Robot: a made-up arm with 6 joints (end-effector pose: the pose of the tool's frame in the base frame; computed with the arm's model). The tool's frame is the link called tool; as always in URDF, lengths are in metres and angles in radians. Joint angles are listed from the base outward.
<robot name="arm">
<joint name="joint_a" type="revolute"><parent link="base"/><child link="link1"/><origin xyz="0 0 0.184"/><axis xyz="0 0 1"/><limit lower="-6.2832" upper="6.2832" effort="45" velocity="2.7"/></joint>
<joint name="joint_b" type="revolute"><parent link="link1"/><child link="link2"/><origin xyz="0 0 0"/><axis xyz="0 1 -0.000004"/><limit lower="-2.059" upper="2.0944" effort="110" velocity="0.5"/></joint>
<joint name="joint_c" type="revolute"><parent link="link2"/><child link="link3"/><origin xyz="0.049 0 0.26"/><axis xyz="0 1 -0.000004"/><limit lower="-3.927" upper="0.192" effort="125" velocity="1.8"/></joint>
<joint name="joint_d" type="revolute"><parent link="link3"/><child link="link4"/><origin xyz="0.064 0 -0.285"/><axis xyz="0 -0.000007 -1"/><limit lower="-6.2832" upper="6.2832" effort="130" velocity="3"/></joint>
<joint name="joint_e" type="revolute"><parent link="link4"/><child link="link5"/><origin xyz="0 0 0"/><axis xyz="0 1 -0.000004"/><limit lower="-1.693" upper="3.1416" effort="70" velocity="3"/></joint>
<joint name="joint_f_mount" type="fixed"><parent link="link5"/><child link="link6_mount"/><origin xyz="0.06 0 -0.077"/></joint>
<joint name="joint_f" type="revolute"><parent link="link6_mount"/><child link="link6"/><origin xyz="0.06 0 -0.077"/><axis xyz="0 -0.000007 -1"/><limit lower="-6.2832" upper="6.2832" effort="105" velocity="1.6"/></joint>
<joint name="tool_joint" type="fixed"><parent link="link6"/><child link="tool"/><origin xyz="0 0 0" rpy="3.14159 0 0"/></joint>
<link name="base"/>
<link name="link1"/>
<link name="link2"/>
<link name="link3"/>
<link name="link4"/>
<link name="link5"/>
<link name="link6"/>
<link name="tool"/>
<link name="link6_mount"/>
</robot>
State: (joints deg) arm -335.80 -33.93 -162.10 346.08 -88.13 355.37
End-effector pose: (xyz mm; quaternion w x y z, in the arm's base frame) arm -344.1 -113.0 530.6 0.0071 0.7762 0.1259 -0.6178
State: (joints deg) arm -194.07 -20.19 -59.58 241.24 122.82 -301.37
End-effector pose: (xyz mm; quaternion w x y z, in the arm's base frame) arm -231.9 233.9 546.3 0.1470 -0.4166 -0.2817 -0.8517
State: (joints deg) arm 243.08 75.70 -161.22 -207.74 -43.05 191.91
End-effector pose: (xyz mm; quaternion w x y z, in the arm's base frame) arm -338.3 -467.9 69.8 0.4105 0.4846 -0.7713 0.0427
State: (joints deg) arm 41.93 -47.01 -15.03 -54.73 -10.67 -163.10
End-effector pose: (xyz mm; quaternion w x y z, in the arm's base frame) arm 127.4 275.2 334.2 0.5564 -0.5594 0.6085 0.0850
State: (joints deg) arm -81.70 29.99 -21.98 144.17 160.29 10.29
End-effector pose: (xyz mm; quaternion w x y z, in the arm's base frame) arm 145.0 -325.5 178.4 0.9288 0.1422 0.1809 -0.2907
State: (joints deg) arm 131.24 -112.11 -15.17 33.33 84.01 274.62
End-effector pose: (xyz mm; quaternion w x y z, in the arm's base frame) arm -129.0 30.0 343.6 0.3919 0.3532 -0.8211 -0.2177
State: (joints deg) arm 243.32 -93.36 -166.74 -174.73 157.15 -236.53
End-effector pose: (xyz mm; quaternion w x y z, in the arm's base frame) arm 205.8 444.4 20.1 0.4799 0.7731 -0.4146 -0.0076
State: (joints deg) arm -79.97 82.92 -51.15 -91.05 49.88 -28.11
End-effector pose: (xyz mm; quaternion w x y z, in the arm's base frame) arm -27.9 -74.5 -271.3 0.3048 -0.7849 -0.4019 0.3599
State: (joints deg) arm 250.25 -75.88 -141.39 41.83 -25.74 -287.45
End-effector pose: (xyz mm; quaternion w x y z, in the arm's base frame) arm 99.6 622.9 473.0 0.0826 -0.0456 -0.4873 -0.8681
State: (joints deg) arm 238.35 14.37 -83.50 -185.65 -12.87 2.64
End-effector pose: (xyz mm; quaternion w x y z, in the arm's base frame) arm -255.5 -386.1 197.3 0.2111 0.7614 0.4444 -0.4222
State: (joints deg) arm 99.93 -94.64 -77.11 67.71 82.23 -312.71
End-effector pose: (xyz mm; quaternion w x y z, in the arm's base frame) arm -87.3 -232.9 633.9 0.6866 -0.3799 -0.5619 0.2619
